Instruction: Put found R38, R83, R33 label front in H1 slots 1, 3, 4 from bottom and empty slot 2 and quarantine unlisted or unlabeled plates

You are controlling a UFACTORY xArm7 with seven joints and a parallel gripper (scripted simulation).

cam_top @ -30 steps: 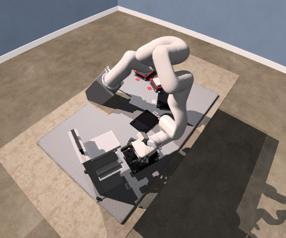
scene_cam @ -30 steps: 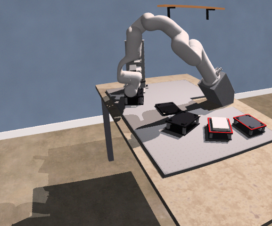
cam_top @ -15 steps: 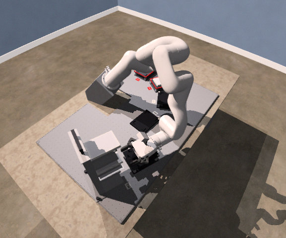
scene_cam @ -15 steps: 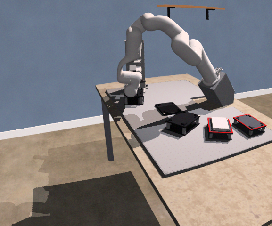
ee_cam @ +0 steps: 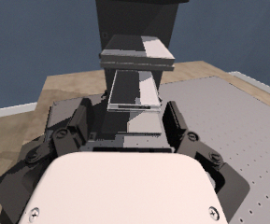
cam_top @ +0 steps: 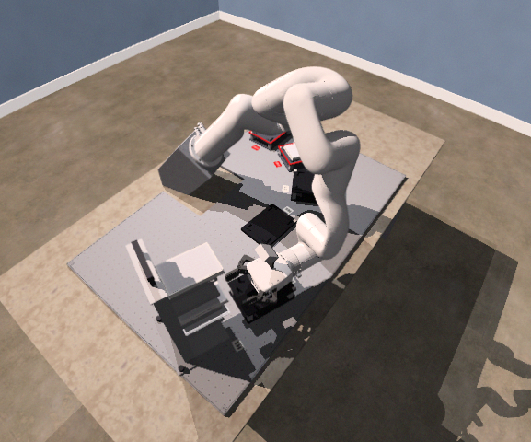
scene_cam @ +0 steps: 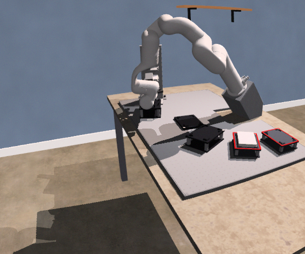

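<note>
My hand is 10 cm to the left of the pale plate, 3 cm above it and 2 cm past it. Also, from my hand: plate hotel H1: 18 cm to the right, 6 cm above, 3 cm behind; H1 deck label: 13 cm below, 8 cm ahead, 6 cm to the right; RG deck label: 19 cm to the left, 13 cm below, 1 cm ahead.
</note>
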